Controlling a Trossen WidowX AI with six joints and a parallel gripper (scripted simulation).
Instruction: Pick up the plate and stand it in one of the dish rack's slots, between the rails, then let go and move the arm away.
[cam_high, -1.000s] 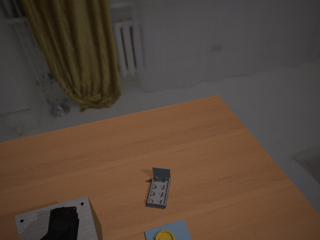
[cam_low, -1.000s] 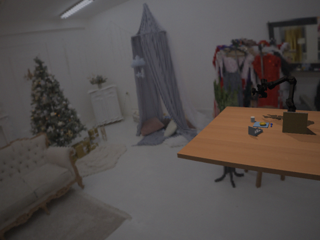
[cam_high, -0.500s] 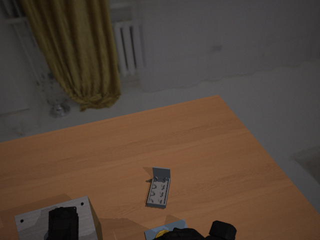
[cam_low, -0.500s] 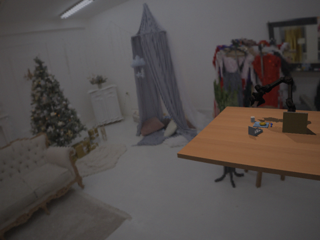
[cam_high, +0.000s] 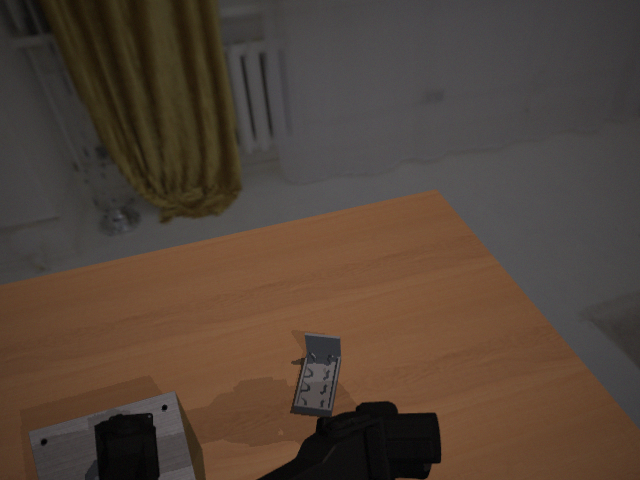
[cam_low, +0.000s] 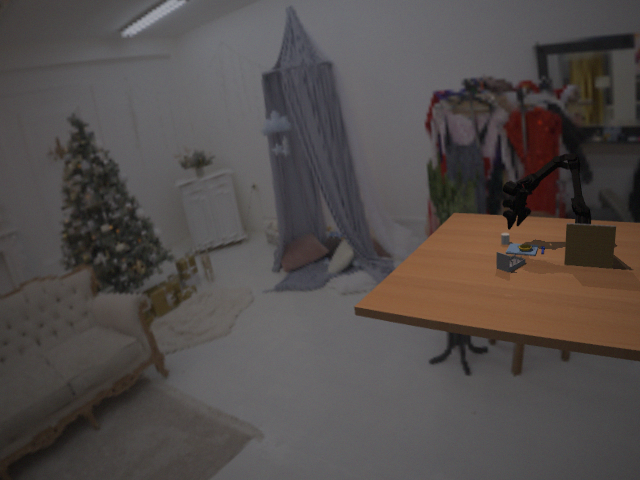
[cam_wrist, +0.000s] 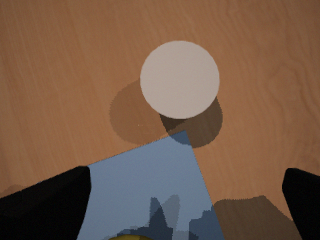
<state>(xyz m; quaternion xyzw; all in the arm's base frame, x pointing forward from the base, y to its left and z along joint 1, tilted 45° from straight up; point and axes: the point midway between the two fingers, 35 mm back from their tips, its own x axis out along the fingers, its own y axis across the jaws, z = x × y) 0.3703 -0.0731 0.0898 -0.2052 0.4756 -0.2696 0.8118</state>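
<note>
Right now my gripper tip is 8 cm past the yellow plate, 6 cm to the right of it and 8 cm above it. Also, from my gripper tip: white cup: 5 cm ahead, 1 cm to the right, 7 cm below; then light blue mat: 7 cm behind, 5 cm to the left, 9 cm below; then blue spoon: 17 cm behind, 3 cm to the left, 9 cm below.
</note>
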